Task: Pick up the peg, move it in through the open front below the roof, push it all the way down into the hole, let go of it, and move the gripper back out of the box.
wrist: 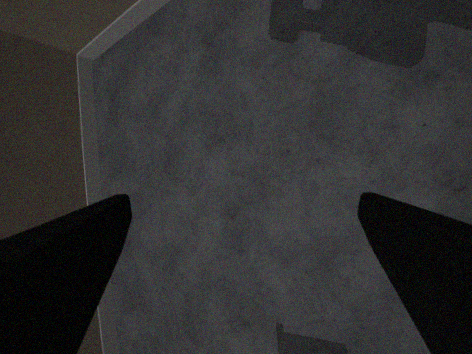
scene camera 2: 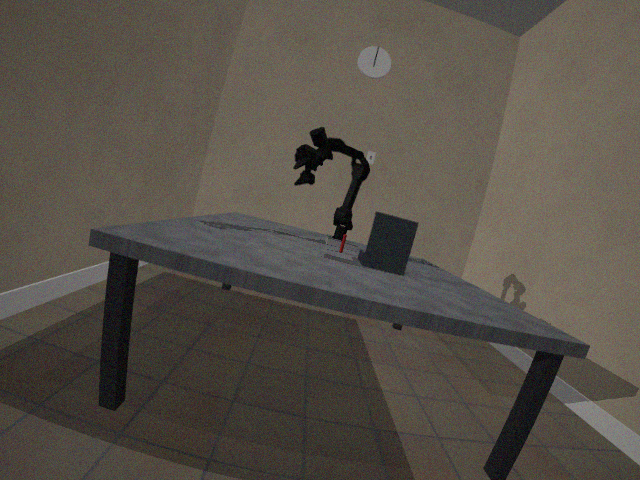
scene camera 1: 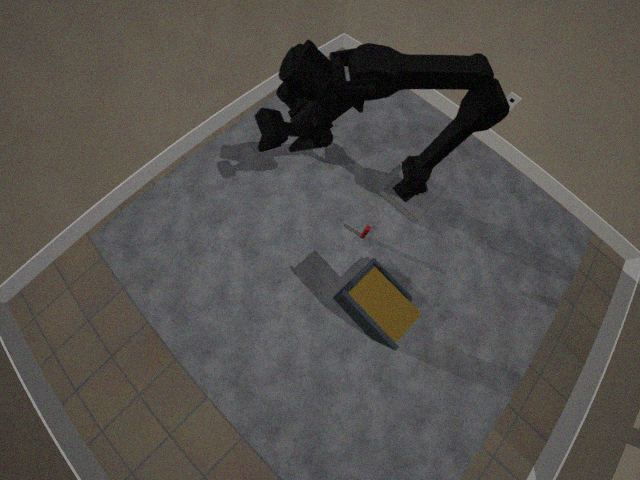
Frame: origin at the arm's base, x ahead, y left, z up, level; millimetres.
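Where they show: gripper, fingertip midpoint: (wrist: 246,204) (scene camera 2: 294,177) (scene camera 1: 275,150); arm's base, link origin: (scene camera 2: 338,239) (scene camera 1: 405,190).
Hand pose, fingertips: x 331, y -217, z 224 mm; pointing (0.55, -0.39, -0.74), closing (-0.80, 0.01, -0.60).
Note:
Things, the pixels of their centre, and the offset from my fingertips. "spot": a spot on its surface instead. Level surfaces: height alone.
- red peg, body centre: (scene camera 1: 365,232) (scene camera 2: 343,243) 247 mm left, 120 mm back, 217 mm down
- box, body centre: (scene camera 1: 381,295) (scene camera 2: 386,241) 409 mm left, 16 mm back, 156 mm down
- yellow roof, surface spot: (scene camera 1: 385,304) spot: 414 mm left, 18 mm ahead, 55 mm down
- grey table, surface height: 257 mm down
The red peg (scene camera 1: 365,231) (scene camera 2: 343,243) stands upright on the table, between the arm's base and the box. The box (scene camera 1: 360,315) (scene camera 2: 390,242) has dark grey walls and a yellow roof (scene camera 1: 385,304). The hole and the inside of the box are hidden in these views. My gripper (scene camera 1: 281,148) (scene camera 2: 295,175) (wrist: 246,204) is open and empty, high above the table and well away from the peg and the box. In the wrist view its two black fingers stand wide apart over bare table surface. The peg and the box do not show in the wrist view.
The grey table (scene camera 1: 232,310) (scene camera 2: 232,263) (wrist: 240,150) bears the arm's base (scene camera 1: 410,180) (scene camera 2: 340,231), which stands near the peg. The box's roof and walls are raised obstacles. Shadows of the arm and the box fall on the table.

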